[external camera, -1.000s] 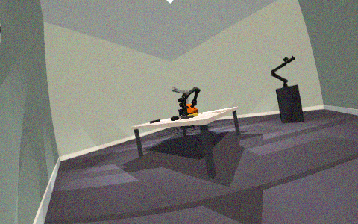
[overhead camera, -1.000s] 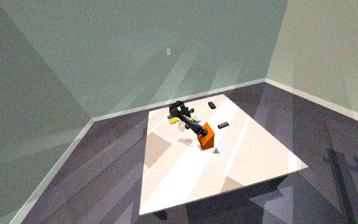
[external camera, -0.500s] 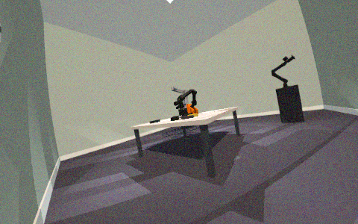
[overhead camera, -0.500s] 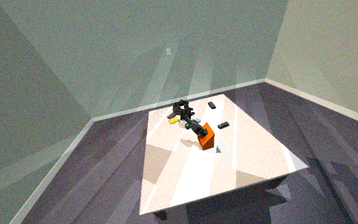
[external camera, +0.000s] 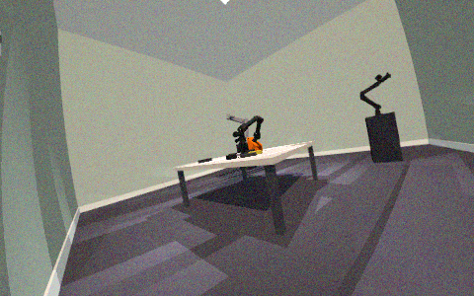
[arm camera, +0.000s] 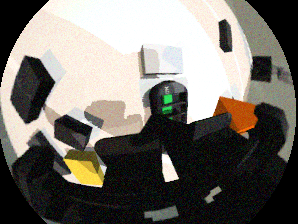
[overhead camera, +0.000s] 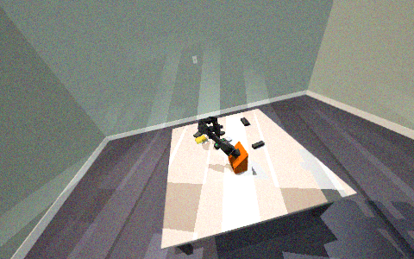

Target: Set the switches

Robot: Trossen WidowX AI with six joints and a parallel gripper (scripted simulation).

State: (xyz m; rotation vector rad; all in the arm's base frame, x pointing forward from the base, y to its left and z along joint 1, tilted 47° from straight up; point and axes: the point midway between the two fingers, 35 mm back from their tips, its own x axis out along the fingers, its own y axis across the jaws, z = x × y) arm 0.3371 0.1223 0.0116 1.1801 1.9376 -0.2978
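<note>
Now: the grey box 100 mm to the right of my gripper tip and 50 mm below it. Round my gripper tip: yellow block 210 mm to the left, 100 mm ahead, 50 mm below.
</note>
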